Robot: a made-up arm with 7 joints.
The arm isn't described. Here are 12 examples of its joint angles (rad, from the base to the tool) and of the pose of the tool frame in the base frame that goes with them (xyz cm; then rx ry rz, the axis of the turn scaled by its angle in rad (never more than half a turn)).
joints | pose
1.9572 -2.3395 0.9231 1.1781 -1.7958 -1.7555 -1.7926 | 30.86 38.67 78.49 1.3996 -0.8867 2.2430
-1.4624 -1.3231 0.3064 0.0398 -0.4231 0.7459 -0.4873 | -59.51 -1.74 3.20 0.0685 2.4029 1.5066
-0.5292 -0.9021 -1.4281 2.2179 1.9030 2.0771 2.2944 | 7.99 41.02 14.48 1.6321 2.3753 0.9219
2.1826 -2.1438 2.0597 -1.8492 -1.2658 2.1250 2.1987 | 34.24 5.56 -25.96 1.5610 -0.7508 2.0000
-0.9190 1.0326 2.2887 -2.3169 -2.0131 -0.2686 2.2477 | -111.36 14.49 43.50 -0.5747 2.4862 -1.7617
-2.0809 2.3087 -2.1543 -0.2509 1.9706 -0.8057 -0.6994 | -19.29 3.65 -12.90 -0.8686 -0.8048 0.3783
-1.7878 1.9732 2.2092 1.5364 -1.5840 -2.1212 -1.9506 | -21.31 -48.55 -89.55 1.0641 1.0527 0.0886
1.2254 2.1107 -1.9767 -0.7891 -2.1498 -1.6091 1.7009 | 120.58 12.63 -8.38 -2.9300 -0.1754 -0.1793
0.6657 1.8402 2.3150 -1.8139 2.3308 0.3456 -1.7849 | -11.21 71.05 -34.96 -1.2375 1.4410 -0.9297
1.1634 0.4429 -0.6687 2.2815 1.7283 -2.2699 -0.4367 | 23.60 -28.54 17.88 -1.6321 2.1016 -0.5546
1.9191 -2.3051 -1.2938 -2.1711 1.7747 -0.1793 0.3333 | 8.23 9.59 7.64 -1.1732 -1.3722 1.4173
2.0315 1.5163 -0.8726 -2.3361 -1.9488 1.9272 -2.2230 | 24.79 0.52 12.49 -1.7734 0.5697 0.3111
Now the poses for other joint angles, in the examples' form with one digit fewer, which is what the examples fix.
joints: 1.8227 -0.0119 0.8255 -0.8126 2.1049 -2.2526 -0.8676
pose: 106.5 61.1 -14.1 -1.695 -0.507 1.152
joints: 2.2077 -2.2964 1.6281 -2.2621 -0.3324 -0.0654 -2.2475
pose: 42.9 0.1 -42.9 -1.392 0.809 1.352
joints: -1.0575 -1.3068 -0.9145 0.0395 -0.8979 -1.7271 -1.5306
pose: 26.5 7.2 32.6 2.868 -1.029 0.432
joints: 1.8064 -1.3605 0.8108 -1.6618 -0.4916 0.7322 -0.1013
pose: 50.7 27.8 -11.4 -2.715 -0.820 0.833
